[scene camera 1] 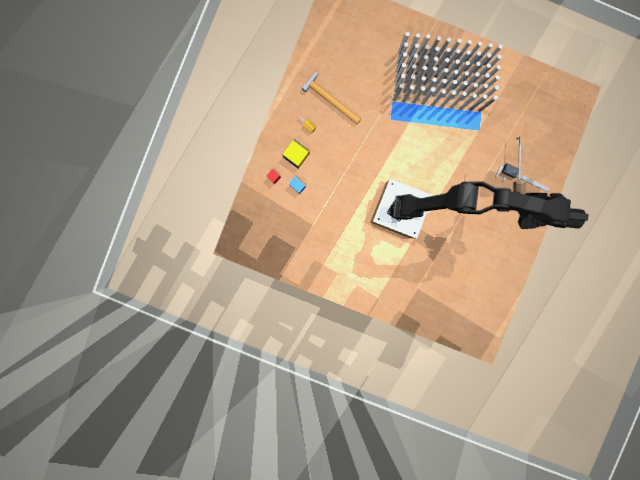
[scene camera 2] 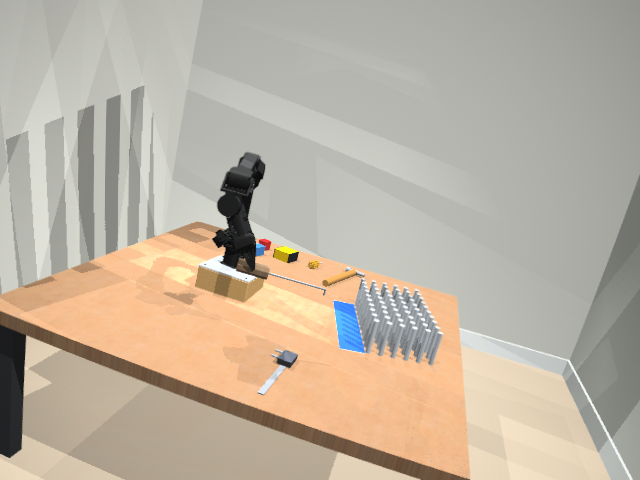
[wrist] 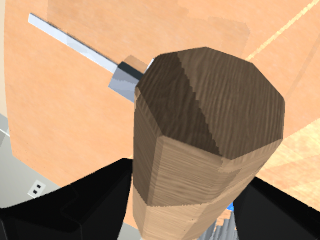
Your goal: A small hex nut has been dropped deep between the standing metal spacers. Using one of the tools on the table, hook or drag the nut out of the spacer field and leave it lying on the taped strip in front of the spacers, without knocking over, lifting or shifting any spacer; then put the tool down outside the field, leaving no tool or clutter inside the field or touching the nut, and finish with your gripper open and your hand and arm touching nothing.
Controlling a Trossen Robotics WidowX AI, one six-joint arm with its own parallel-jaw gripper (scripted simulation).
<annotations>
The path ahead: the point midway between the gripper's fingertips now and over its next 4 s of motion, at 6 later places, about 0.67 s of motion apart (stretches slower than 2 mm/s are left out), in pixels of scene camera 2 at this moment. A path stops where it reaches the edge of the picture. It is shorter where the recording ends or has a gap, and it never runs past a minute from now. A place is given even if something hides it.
My gripper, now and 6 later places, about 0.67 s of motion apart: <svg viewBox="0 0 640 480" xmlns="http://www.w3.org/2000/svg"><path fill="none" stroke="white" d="M253 269L285 265L302 263L305 277L296 306L297 308L302 309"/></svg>
</annotations>
